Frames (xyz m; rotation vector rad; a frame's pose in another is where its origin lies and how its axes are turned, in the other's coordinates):
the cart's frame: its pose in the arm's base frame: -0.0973 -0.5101 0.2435 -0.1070 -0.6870 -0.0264
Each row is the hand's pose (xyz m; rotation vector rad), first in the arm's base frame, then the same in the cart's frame.
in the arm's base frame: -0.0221 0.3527 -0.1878 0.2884 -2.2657 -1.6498
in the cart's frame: -0.2060 0.9010 -0.2861 -0.2025 -1.6539 -1.5453
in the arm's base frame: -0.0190 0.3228 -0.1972 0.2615 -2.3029 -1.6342
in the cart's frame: -0.2098 0.8723 -0.2985 -0.2202 -1.6881 -1.5223
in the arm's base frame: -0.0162 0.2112 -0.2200 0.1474 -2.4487 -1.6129
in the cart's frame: -0.2234 0.7636 -0.3298 -0.3087 -1.8284 -1.4623
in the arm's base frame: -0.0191 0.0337 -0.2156 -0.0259 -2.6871 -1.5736
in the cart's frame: -0.2248 0.5865 -0.3436 -0.4384 -2.0602 -1.3660
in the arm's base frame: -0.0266 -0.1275 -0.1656 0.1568 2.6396 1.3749
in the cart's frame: -0.2006 0.4213 -0.3177 -0.5416 -2.2932 -1.2708
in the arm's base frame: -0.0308 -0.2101 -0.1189 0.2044 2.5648 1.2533
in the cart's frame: -0.1752 0.3348 -0.2881 -0.5895 -2.4323 -1.2233
